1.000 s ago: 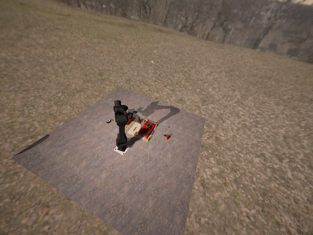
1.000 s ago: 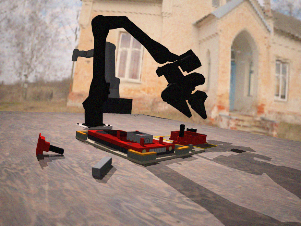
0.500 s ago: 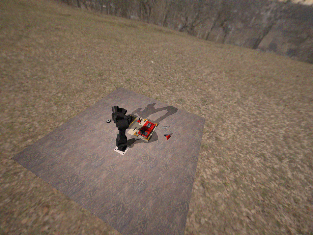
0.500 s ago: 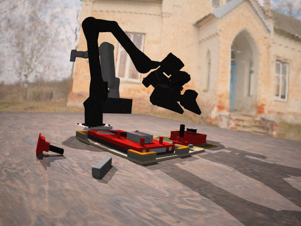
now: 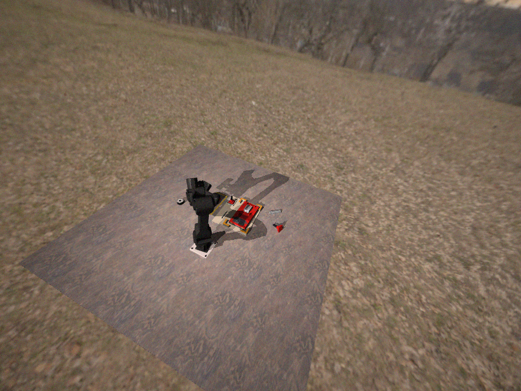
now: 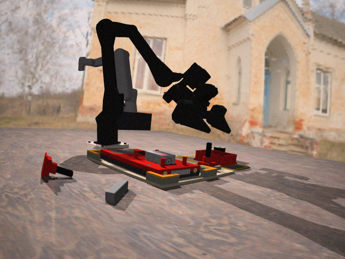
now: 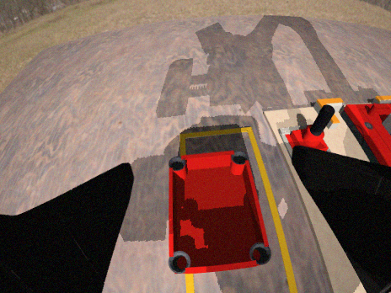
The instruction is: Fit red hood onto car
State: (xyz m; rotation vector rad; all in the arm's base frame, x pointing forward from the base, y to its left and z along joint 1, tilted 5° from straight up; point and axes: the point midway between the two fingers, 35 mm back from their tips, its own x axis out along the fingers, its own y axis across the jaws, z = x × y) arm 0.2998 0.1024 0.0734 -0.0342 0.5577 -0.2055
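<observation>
Now: gripper tip 70 mm above the red hood. From my gripper tip the other things lie so: tan jig: 40 mm behind, 210 mm to the right, 70 mm below; white engine block: 10 mm behind, 240 mm to the right, 60 mm below.
</observation>
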